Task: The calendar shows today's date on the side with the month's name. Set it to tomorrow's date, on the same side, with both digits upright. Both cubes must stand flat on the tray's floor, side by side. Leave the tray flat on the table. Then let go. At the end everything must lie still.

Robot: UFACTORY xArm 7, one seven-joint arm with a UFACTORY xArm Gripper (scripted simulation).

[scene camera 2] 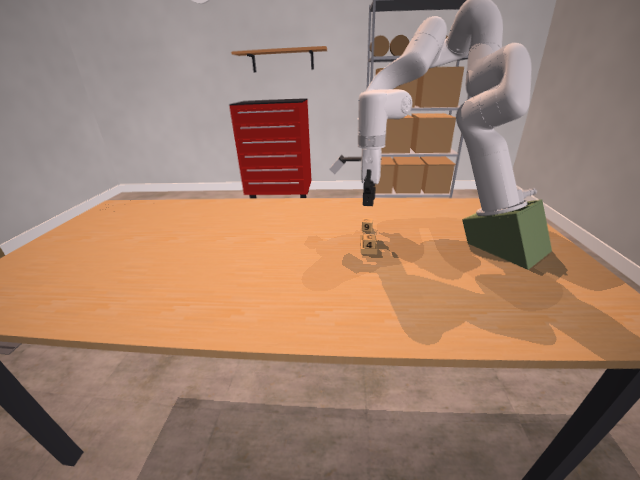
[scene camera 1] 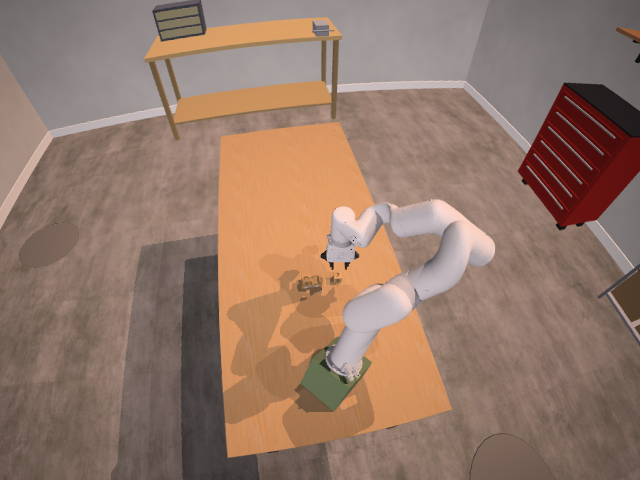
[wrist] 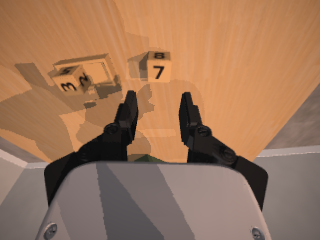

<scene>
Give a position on a digit cube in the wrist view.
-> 73,80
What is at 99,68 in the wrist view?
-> A wooden tray.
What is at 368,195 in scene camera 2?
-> The gripper.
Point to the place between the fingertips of the gripper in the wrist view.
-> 158,102
</scene>
